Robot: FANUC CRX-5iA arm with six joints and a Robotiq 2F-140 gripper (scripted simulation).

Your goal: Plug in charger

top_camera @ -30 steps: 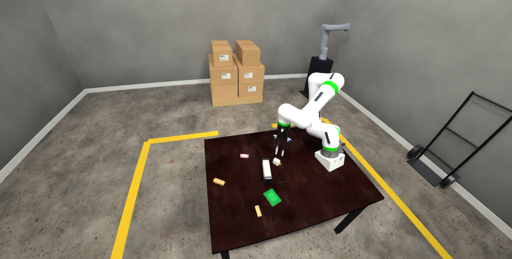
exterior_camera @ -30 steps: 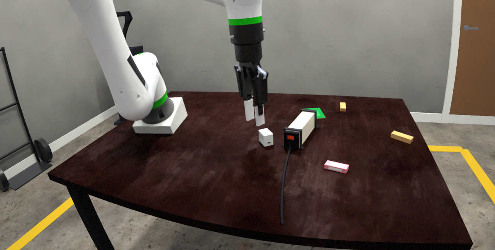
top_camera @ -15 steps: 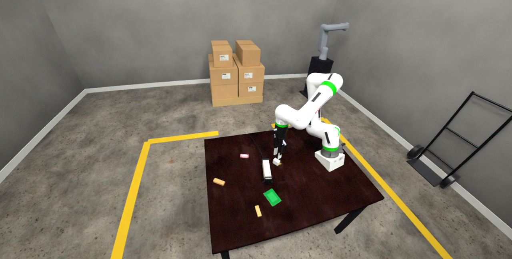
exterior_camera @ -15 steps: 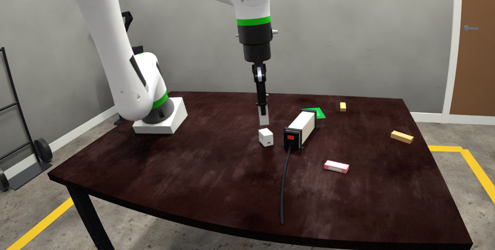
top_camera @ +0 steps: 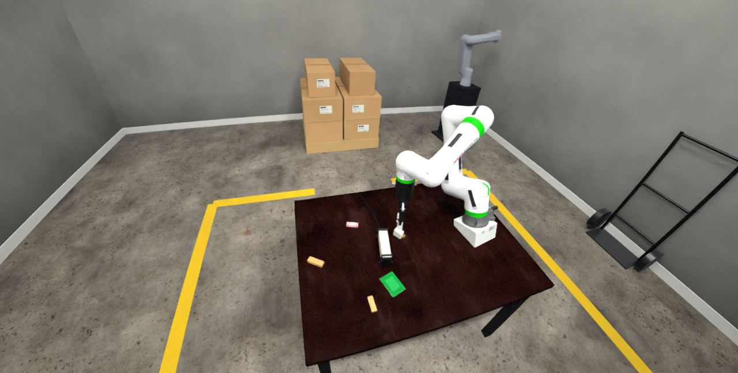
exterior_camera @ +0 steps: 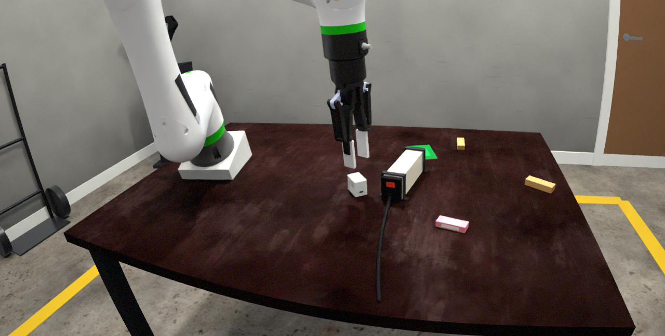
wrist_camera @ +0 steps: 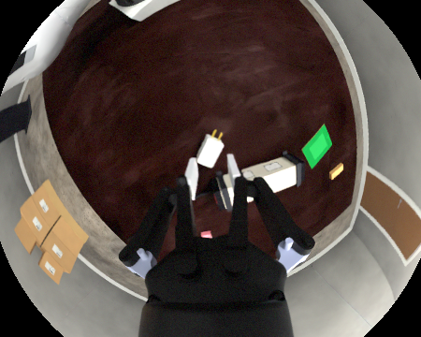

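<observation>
The white charger is 10 mm behind my hand, 10 mm to the left of it and 90 mm below it. From my hand the other things lie so: power strip (120 mm ahead, 60 mm to the left, 80 mm below); then flat piece (150 mm ahead, 250 mm to the left, 110 mm below); then red switch (80 mm ahead, 40 mm to the right, 70 mm below).
</observation>
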